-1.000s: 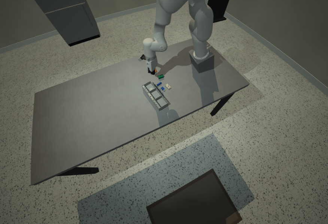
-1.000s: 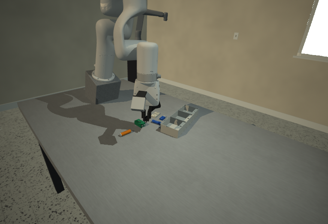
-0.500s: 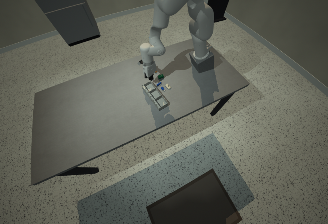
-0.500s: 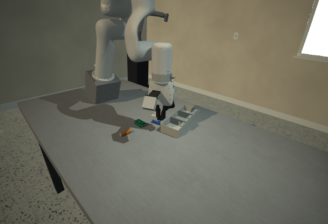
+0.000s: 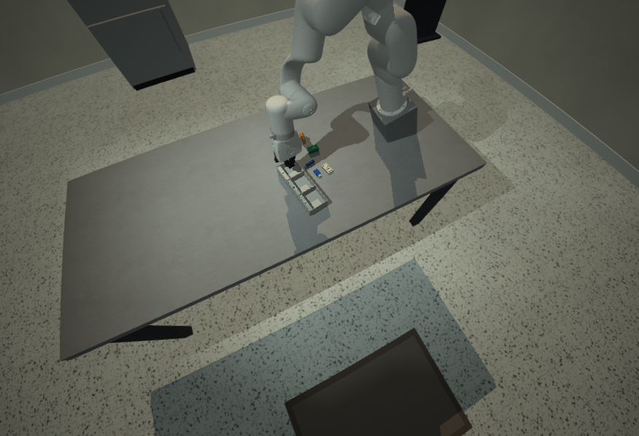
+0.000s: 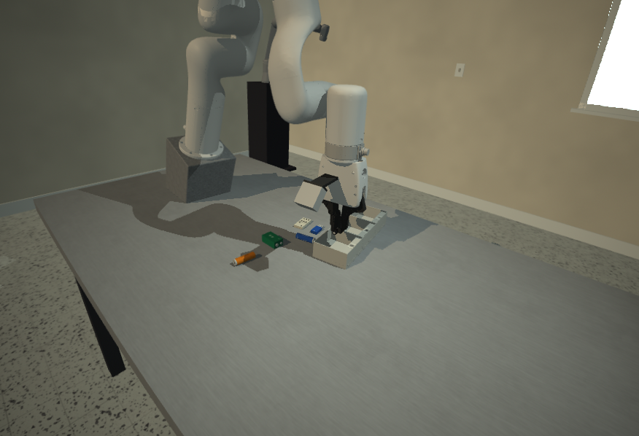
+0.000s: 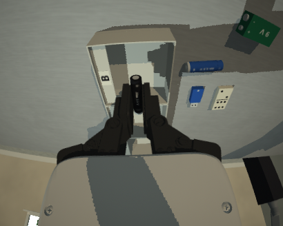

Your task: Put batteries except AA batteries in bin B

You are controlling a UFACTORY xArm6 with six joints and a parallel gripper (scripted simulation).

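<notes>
Right now the green block battery is 12 cm behind my hand, 8 cm to the right of it and 7 cm below it. Round my hand: black cylindrical battery 2 cm below; then grey bin row 8 cm to the left, 6 cm below, 1 cm behind; then blue cylindrical battery 9 cm behind, 8 cm below, 1 cm to the right.
</notes>
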